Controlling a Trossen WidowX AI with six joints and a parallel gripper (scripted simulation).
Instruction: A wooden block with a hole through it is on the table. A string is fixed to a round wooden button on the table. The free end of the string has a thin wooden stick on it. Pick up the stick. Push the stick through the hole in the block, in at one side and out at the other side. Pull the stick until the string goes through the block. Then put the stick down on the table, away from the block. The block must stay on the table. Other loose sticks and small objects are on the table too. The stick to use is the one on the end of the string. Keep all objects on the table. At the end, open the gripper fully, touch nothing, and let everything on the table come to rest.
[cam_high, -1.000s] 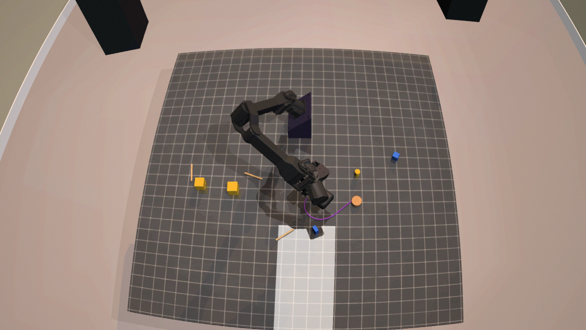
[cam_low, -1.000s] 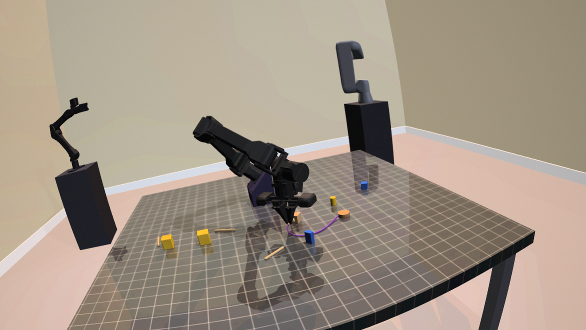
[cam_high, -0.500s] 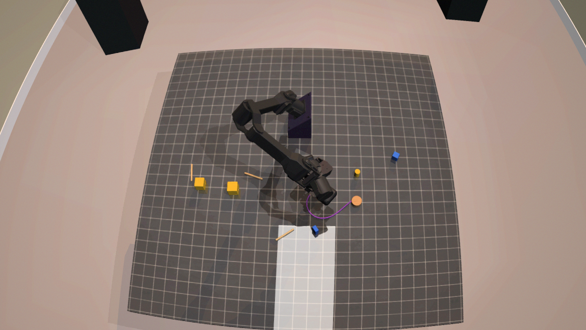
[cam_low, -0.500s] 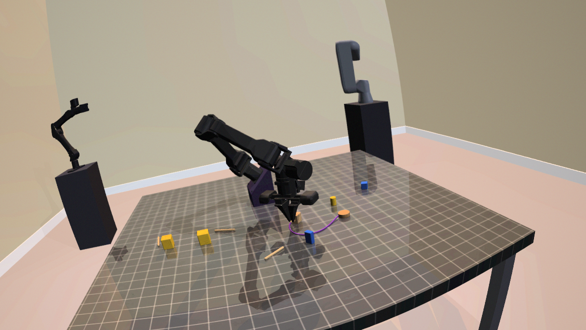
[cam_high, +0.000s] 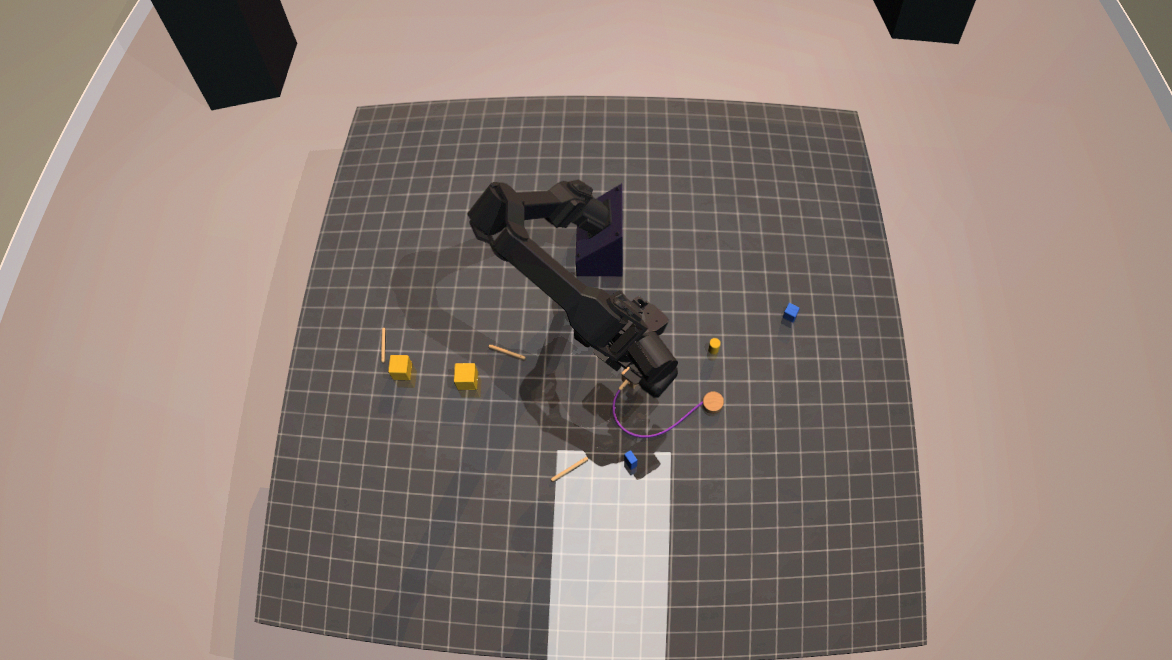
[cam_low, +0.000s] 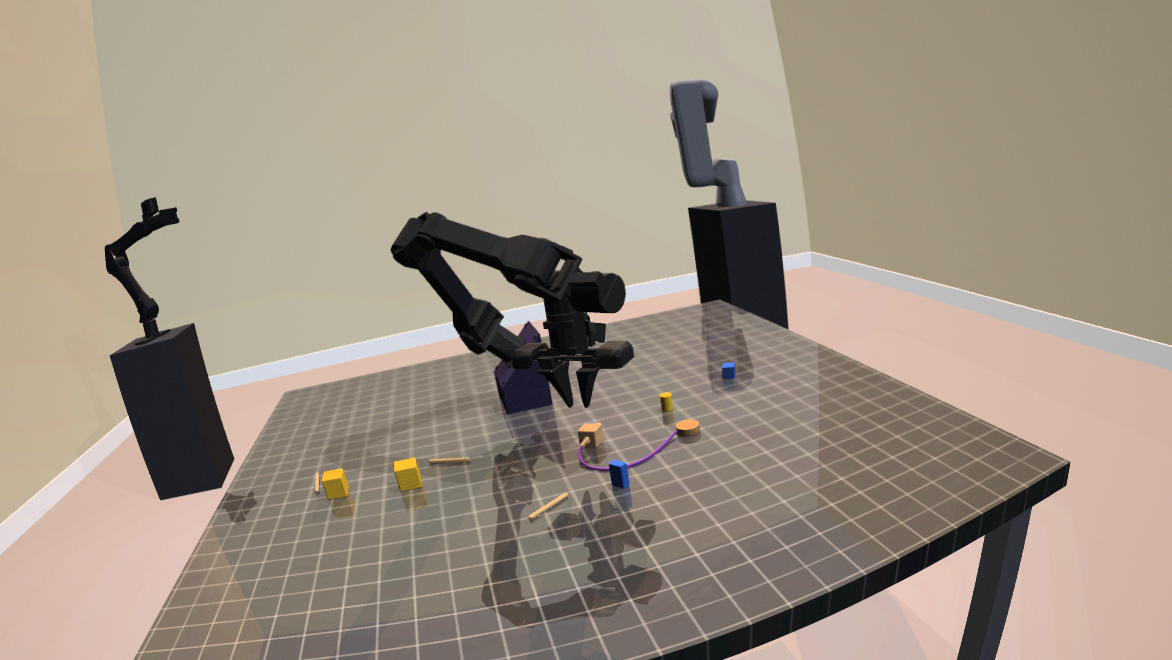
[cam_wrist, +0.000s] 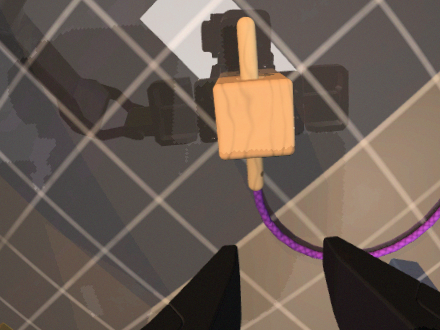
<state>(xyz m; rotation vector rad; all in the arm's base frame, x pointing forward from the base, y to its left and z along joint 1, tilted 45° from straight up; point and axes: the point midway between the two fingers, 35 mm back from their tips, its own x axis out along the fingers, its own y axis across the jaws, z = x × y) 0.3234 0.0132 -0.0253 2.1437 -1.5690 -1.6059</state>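
Right now the wooden block is 60 mm below my gripper tip, 20 mm to the left of it and 20 mm behind it. From my gripper tip the other things lie so: thin stick: 70 mm below, 10 mm to the left, 10 mm behind; round wooden button: 170 mm to the left, 70 mm below, 40 mm ahead; blue block: 150 mm ahead, 60 mm below.
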